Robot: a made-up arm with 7 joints. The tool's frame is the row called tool.
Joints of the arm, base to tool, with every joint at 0 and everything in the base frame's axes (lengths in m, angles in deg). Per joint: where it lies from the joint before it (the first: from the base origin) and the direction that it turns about. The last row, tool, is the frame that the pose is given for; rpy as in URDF.
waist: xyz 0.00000 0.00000 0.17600 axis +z
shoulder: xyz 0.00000 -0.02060 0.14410 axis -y
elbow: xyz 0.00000 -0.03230 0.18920 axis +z
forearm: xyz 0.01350 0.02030 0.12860 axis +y
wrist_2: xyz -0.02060 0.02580 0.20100 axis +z
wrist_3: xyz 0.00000 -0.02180 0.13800 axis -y
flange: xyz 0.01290 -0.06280 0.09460 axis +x
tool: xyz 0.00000 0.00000 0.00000 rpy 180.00 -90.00 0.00
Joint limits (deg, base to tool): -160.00..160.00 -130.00..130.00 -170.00..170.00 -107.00..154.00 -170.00..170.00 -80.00..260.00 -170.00..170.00
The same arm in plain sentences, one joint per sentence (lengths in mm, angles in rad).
The arm has seven revolute joints in a row. What follows holds with every joint at zero, and every direction is one of the base frame's. Joint 1 sits 176 mm along +z from the base frame's origin and rotates about +z, from -2.7925 to 2.7925 rad. Joint 2 sits 20.6 mm along -y and 144.1 mm along +z from joint 1 and rotates about -y, from -2.2689 to 2.2689 rad. Joint 3 sits 32.3 mm along -y and 189.2 mm along +z from joint 2 and rotates about +z, from -2.9671 to 2.9671 rad. Joint 4 sits 13.5 mm along +x and 20.3 mm along +y and 128.6 mm along +z from joint 3 and rotates about +y, from -1.8675 to 2.6878 rad. Joint 5 sits 20.6 mm along -x and 25.8 mm along +y and 201 mm along +z from joint 4 and rotates about +z, from -2.9671 to 2.9671 rad. Joint 6 sits 21.8 mm along -y and 138 mm along +z from joint 5 and rotates about -y, from -1.3963 to 4.5379 rad. Joint 7 sits 12.9 mm along +x and 62.8 mm along -y and 94.6 mm along +z from joint 6 and rotates about +x, from -2.9671 to 2.9671 rad. The tool frame, which is the frame that the pose is given for, sits at the same point as joint 7; its axes are the base frame's turned by roll 3.1416, pitch -1.5708 and yaw 0 rad (as in URDF: about the fixed x, then y, then z).
